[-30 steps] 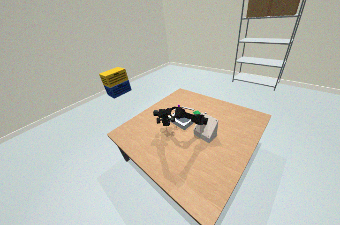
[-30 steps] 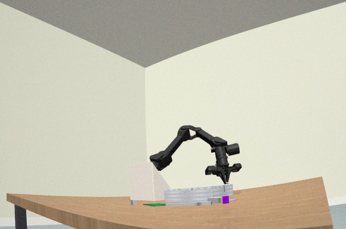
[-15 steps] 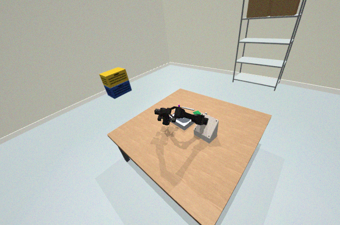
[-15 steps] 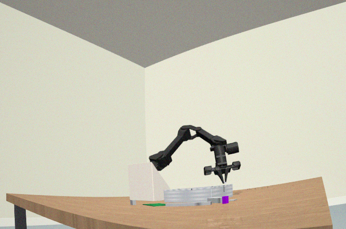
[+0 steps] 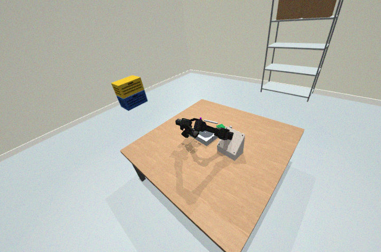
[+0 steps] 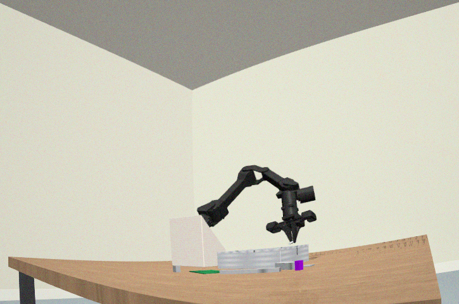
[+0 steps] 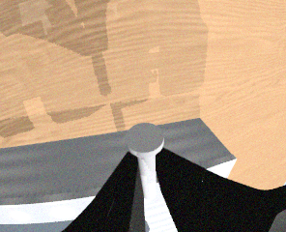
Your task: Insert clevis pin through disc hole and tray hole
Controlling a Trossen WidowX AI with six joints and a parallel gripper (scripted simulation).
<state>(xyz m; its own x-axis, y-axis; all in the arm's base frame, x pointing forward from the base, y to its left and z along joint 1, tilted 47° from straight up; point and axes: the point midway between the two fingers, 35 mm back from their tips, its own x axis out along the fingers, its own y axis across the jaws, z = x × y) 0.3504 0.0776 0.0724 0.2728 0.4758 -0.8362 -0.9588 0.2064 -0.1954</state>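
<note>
Right now my gripper tip is 12 cm to the left of the aluminium disc, 8 cm past it and 1 cm above it. From my gripper tip the other things lie so: steel clevis pin: 1 cm to the right; then steel tray: 13 cm to the right, 6 cm behind, 3 cm below; then flat grey piece: 26 cm to the right, 15 cm ahead, 7 cm below.
</note>
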